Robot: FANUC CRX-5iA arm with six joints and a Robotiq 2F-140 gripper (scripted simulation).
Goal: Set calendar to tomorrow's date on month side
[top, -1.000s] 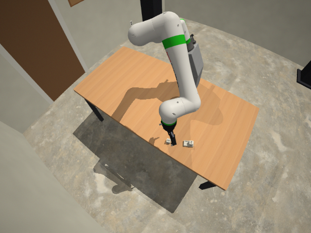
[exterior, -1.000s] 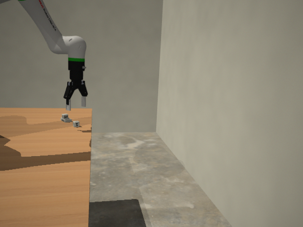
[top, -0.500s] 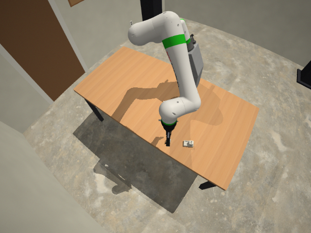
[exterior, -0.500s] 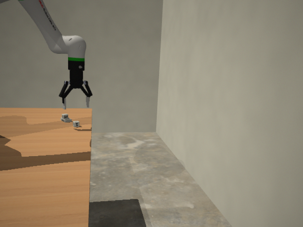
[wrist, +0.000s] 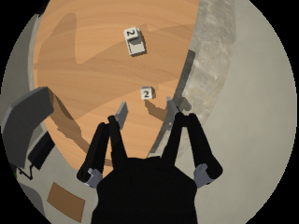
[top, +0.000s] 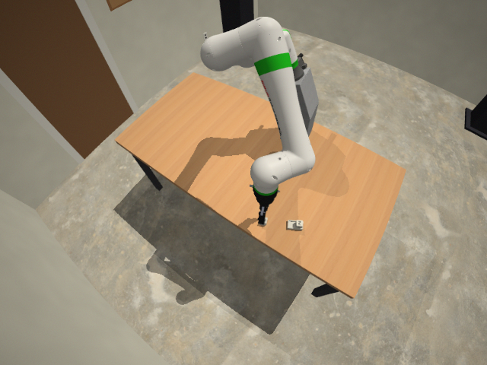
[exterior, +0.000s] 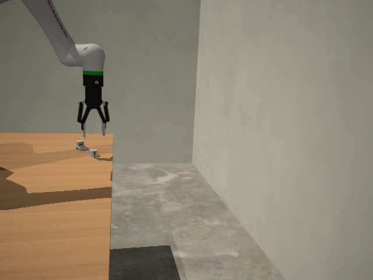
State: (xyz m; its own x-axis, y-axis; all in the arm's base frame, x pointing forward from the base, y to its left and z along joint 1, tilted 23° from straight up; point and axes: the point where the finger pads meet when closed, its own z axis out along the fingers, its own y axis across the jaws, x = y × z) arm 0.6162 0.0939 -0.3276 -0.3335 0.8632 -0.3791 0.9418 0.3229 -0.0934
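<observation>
The white date cube lies 110 mm below my hand. From my hand the other things lie so: calendar tray (70 mm behind, 150 mm to the left, 120 mm below).
</observation>
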